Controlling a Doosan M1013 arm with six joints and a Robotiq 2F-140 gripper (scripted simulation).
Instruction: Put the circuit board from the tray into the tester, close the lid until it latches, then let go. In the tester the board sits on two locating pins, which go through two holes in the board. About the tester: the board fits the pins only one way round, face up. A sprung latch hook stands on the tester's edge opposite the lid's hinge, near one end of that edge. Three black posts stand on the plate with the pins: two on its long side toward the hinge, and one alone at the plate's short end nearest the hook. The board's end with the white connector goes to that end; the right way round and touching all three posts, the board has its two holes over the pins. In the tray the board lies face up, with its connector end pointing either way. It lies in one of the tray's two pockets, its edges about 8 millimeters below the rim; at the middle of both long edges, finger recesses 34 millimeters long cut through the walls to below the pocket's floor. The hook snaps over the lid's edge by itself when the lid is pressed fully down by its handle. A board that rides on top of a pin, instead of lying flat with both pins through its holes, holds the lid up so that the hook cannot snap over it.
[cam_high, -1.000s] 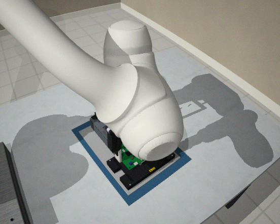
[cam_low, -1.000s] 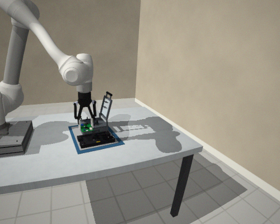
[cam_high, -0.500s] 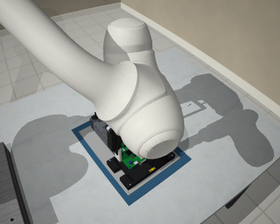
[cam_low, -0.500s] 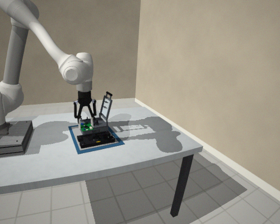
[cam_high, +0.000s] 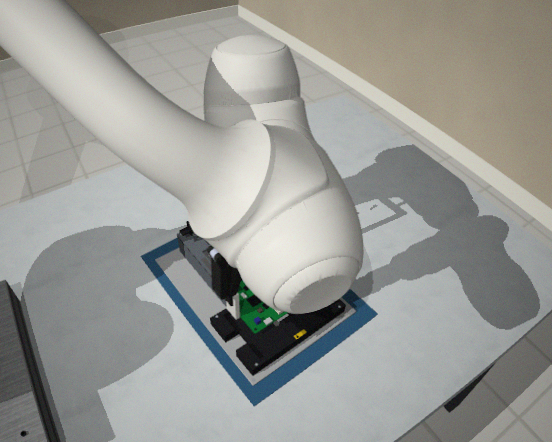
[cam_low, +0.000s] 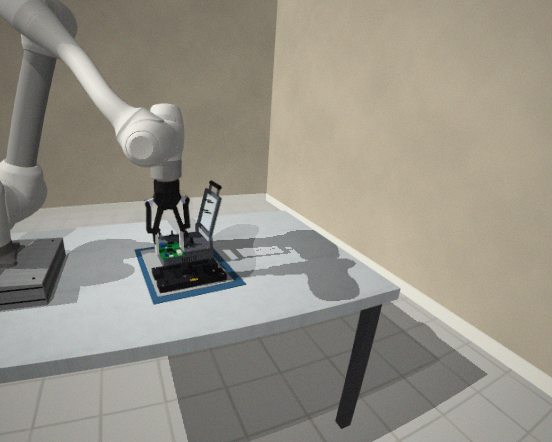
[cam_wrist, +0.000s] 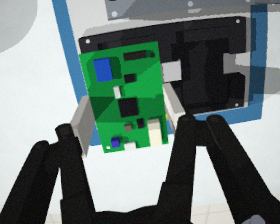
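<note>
The green circuit board is 20 mm below my hand. The rest, counted from my hand: latch hook: 30 mm ahead, 220 mm to the left, 50 mm below; tester lid: 210 mm ahead, 150 mm to the left, 50 mm above.
</note>
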